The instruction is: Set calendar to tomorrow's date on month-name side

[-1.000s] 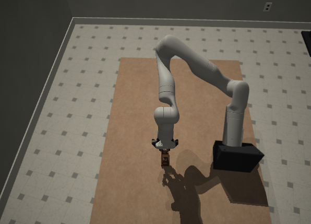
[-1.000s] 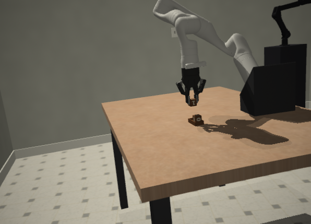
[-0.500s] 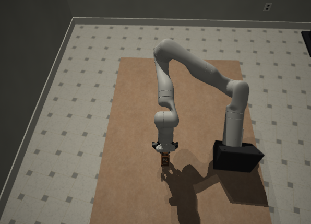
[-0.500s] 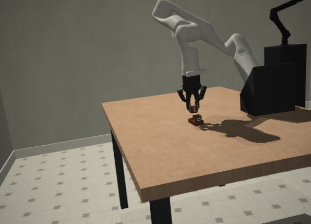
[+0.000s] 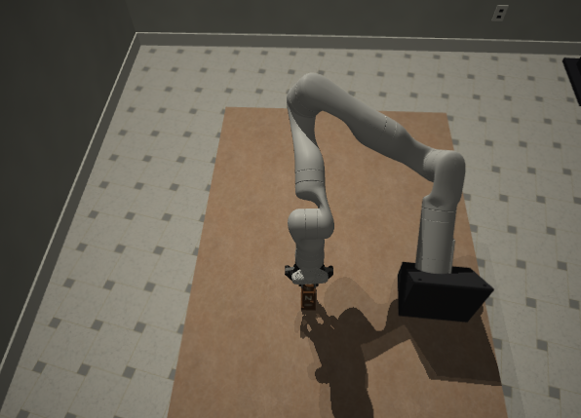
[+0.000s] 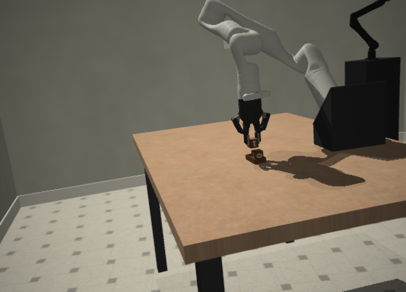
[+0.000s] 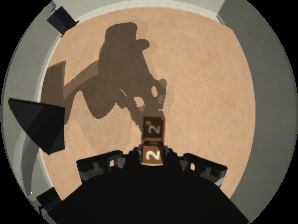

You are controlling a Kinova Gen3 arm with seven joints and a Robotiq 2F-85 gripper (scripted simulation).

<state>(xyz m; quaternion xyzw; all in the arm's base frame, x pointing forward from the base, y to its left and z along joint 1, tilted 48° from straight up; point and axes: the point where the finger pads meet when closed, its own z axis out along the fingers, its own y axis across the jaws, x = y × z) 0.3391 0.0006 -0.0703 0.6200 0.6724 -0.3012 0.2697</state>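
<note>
Right now the tray is 60 mm below my hand and 20 mm to the left of it.
</note>
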